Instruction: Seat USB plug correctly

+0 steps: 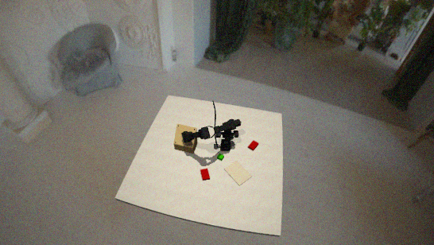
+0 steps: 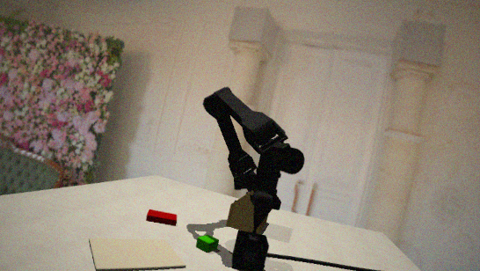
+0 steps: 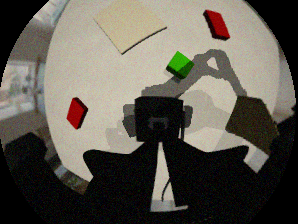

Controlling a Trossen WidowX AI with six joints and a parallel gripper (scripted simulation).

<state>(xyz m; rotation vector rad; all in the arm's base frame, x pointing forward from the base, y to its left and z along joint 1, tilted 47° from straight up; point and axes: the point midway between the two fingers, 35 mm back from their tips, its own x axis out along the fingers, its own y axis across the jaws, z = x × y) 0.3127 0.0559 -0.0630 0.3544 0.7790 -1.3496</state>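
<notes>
Right now my gripper tip is 20 mm above the dark USB plug. Round my gripper tip: flat beige plate: 160 mm ahead, 230 mm to the right, 100 mm below; then green block: 20 mm behind, 120 mm to the right, 90 mm below.
</notes>
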